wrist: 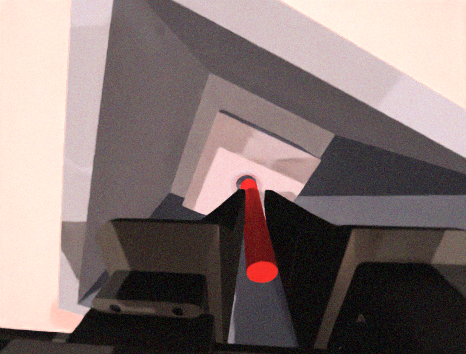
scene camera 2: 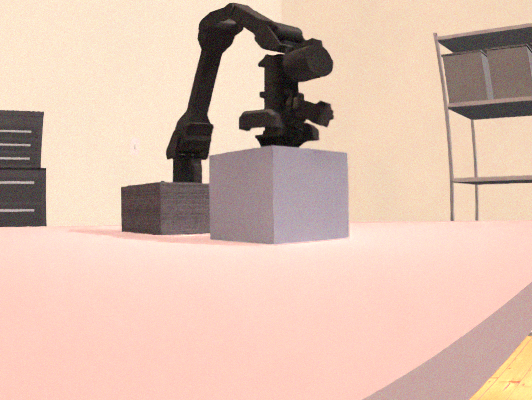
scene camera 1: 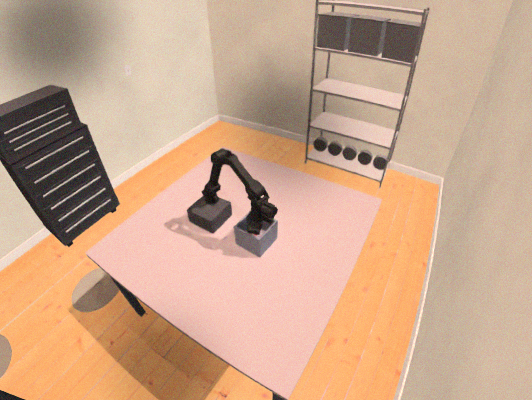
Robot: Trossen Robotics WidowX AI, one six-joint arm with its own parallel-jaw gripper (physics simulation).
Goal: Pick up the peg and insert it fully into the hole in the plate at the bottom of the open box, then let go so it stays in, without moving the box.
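Pixels of known places: gripper, fingertip midpoint: (wrist: 254, 196); arm's base, origin of the base link: (scene camera 2: 186, 186) (scene camera 1: 212, 201).
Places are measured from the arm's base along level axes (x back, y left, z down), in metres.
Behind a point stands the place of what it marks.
Observation:
My gripper (scene camera 1: 255, 229) {x -0.332, y -0.108, z 0.006 m} (wrist: 254, 196) {x -0.332, y -0.108, z 0.006 m} is shut on the red peg (wrist: 260, 232) {x -0.326, y -0.110, z -0.022 m}, with a black finger on each side of it. It points down into the open grey-blue box (scene camera 1: 248, 242) {x -0.315, y -0.186, z 0.024 m} (scene camera 2: 242, 195) {x -0.314, y -0.186, z 0.029 m} (wrist: 142, 110) {x -0.373, y -0.045, z -0.014 m}; in the scene camera 2 view the box wall hides the fingertips. The pale square plate (wrist: 212, 187) {x -0.314, y -0.077, z 0.041 m} lies at the box's bottom. The peg's far end overlaps the lower right part of the round hole (wrist: 241, 180) in the wrist view, and a dark crescent of the hole shows beside it. Whether the peg tip is in the hole or above it, I cannot tell.
The arm's dark base block (scene camera 1: 209, 215) {x -0.049, y -0.111, z -0.002 m} (scene camera 2: 142, 210) {x -0.004, y -0.135, z 0.051 m} stands beside the box on the pink table top (scene camera 1: 200, 280) {x -0.168, y -0.438, z 0.099 m} (scene camera 2: 200, 310) {x -0.625, y -0.594, z 0.099 m}. The box's high walls surround the fingers. A black drawer cabinet (scene camera 1: 60, 165) and a shelf rack (scene camera 1: 309, 100) stand away from the table.

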